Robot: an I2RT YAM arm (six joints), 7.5 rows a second.
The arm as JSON. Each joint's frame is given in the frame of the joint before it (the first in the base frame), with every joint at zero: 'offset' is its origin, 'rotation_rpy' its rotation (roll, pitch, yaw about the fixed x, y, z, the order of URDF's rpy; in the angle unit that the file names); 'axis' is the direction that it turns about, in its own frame. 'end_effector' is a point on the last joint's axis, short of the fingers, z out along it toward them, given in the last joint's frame.
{
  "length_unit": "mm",
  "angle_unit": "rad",
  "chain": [
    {
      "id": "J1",
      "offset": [
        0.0,
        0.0,
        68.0
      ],
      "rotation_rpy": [
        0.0,
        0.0,
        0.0
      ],
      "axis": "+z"
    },
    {
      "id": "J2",
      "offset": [
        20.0,
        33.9,
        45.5
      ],
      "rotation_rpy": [
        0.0,
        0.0,
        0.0
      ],
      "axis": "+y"
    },
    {
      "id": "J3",
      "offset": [
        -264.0,
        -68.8,
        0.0
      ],
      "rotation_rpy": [
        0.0,
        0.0,
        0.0
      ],
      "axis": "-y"
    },
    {
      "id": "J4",
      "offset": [
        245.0,
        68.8,
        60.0
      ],
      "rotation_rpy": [
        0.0,
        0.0,
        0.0
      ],
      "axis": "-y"
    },
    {
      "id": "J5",
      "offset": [
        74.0,
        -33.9,
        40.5
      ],
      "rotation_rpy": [
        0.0,
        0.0,
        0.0
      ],
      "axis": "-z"
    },
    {
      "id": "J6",
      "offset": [
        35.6,
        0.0,
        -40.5
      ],
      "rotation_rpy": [
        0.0,
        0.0,
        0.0
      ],
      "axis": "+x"
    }
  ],
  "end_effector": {
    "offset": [
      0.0,
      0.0,
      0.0
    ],
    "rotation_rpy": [
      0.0,
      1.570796,
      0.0
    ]
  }
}
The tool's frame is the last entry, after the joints.
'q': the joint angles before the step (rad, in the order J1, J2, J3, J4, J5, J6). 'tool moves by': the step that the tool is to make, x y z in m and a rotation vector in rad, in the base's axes. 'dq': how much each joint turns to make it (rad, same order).
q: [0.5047 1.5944 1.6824 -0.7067 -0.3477 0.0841]
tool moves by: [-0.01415 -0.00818 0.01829 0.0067 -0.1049 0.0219]
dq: [-0.0004 -0.0633 -0.0147 0.0286 0.0060 -0.0528]
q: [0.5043 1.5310 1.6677 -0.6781 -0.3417 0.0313]
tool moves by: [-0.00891 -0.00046 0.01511 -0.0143 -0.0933 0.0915]
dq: [0.0074 -0.0179 0.0312 -0.0095 -0.0441 -0.0985]
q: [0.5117 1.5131 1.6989 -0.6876 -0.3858 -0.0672]
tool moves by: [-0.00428 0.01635 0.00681 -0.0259 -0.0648 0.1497]
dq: [0.0425 0.0345 0.0614 -0.0289 -0.0674 -0.1095]
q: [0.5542 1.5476 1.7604 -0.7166 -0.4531 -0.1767]
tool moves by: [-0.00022 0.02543 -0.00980 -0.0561 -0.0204 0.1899]
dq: [0.0548 0.0708 0.0566 -0.0643 -0.0858 -0.1359]
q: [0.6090 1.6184 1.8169 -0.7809 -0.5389 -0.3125]
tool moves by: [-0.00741 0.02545 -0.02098 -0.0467 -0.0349 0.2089]
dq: [0.0632 0.0423 -0.0175 -0.0274 -0.0842 -0.1586]
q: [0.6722 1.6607 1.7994 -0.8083 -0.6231 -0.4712]
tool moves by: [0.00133 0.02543 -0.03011 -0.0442 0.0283 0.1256]
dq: [0.0470 0.0705 -0.0173 -0.0104 -0.0488 -0.0798]
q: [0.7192 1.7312 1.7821 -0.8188 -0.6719 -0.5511]
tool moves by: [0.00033 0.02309 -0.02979 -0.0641 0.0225 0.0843]
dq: [0.0433 0.0754 -0.0020 -0.0239 -0.0046 -0.0664]
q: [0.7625 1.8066 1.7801 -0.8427 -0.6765 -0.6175]
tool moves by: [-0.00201 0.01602 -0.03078 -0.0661 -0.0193 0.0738]
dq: [0.0337 0.0532 -0.0326 -0.0009 0.0234 -0.0874]
